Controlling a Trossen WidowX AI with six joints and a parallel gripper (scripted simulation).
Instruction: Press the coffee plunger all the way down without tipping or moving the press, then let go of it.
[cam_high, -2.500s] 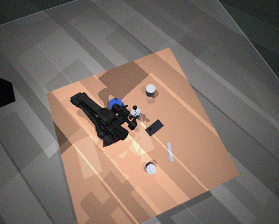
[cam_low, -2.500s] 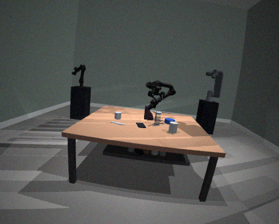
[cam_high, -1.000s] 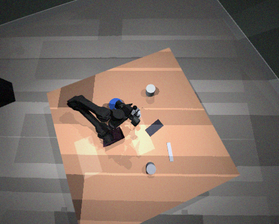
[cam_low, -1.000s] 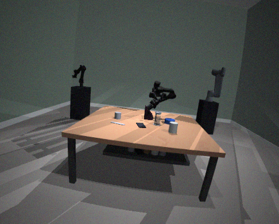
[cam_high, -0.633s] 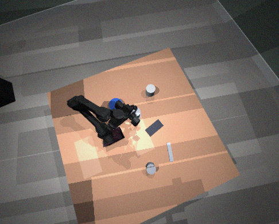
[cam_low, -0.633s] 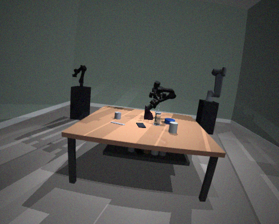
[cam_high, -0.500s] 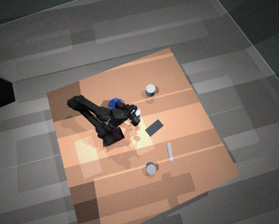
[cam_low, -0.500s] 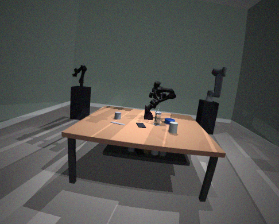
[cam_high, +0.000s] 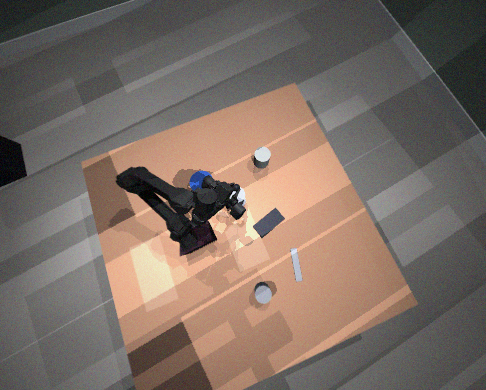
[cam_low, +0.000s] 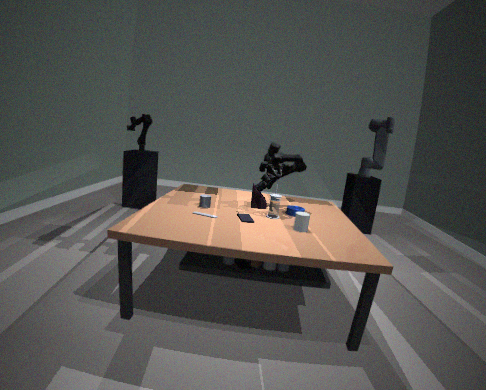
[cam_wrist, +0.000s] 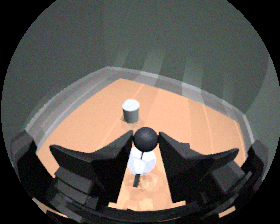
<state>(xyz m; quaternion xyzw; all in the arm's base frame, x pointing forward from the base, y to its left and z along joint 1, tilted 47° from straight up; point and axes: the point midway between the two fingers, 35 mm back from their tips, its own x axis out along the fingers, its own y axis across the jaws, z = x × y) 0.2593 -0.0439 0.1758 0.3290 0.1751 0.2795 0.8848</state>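
Right now my gripper tip is 2 cm past the coffee press, 1 cm to the left of it and 13 cm above it. The rest, counted from my gripper tip: pale thin bar (11 cm ahead, 40 cm to the right, 25 cm below); then blue round box (14 cm behind, 15 cm to the left, 23 cm below).
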